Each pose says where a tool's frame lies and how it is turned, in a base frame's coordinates. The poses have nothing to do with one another.
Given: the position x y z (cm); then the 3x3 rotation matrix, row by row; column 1 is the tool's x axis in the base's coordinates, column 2 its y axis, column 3 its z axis. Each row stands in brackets.
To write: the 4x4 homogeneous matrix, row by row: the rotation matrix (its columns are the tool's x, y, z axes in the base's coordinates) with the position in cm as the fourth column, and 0 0 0 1 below. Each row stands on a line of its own. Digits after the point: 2 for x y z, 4 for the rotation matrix.
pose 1, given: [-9.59 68.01 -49.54], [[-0.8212 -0.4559 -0.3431], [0.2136 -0.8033 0.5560], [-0.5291 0.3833 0.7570]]
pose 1, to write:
-0.8212 -0.4559 -0.3431 -9.59
0.2136 -0.8033 0.5560 68.01
-0.5291 0.3833 0.7570 -49.54
0 0 0 1

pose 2, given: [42.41 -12.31 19.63], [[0.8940 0.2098 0.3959], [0.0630 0.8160 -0.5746], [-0.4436 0.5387 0.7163]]
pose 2, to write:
0.8940 0.2098 0.3959 42.41
0.0630 0.8160 -0.5746 -12.31
-0.4436 0.5387 0.7163 19.63
0 0 0 1

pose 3, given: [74.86 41.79 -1.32], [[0.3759 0.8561 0.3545], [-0.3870 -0.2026 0.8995], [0.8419 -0.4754 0.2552]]
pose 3, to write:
0.3759 0.8561 0.3545 74.86
-0.3870 -0.2026 0.8995 41.79
0.8419 -0.4754 0.2552 -1.32
0 0 0 1

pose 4, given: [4.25 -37.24 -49.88], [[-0.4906 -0.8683 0.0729], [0.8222 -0.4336 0.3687], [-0.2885 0.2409 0.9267]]
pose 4, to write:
-0.4906 -0.8683 0.0729 4.25
0.8222 -0.4336 0.3687 -37.24
-0.2885 0.2409 0.9267 -49.88
0 0 0 1

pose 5, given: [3.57 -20.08 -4.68], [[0.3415 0.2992 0.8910], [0.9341 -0.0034 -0.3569], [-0.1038 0.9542 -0.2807]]
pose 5, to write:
0.3415 0.2992 0.8910 3.57
0.9341 -0.0034 -0.3569 -20.08
-0.1038 0.9542 -0.2807 -4.68
0 0 0 1

